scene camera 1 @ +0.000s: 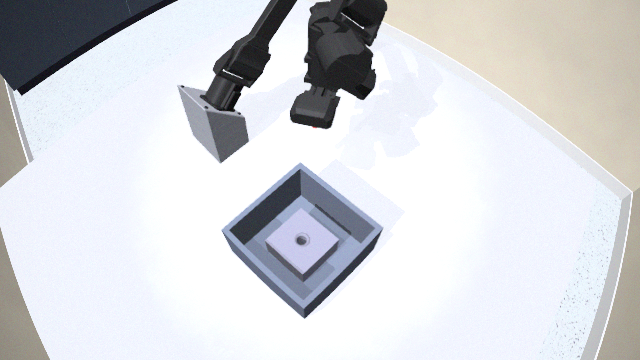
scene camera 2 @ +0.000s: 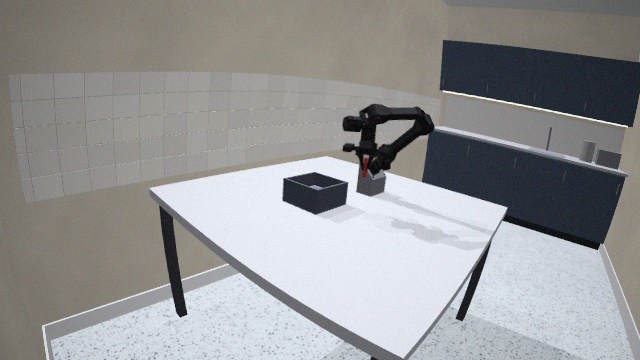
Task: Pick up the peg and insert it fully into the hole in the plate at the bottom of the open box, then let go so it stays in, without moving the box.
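A thin red peg is held nearly upright, well above the table. In scene camera 1 a tiny part of it shows below the fingers; more of its length shows in scene camera 2. My gripper is shut on the peg, between the box and the arm's base, not over the box. The open blue-grey box stands on the table. A pale square plate lies at its bottom, with a round hole in the middle. The hole is hidden in scene camera 2.
A grey wedge-shaped block stands behind the box, beside the arm and to the left in scene camera 1. The box's four walls rise above the plate. The white table has its edges well away from the box.
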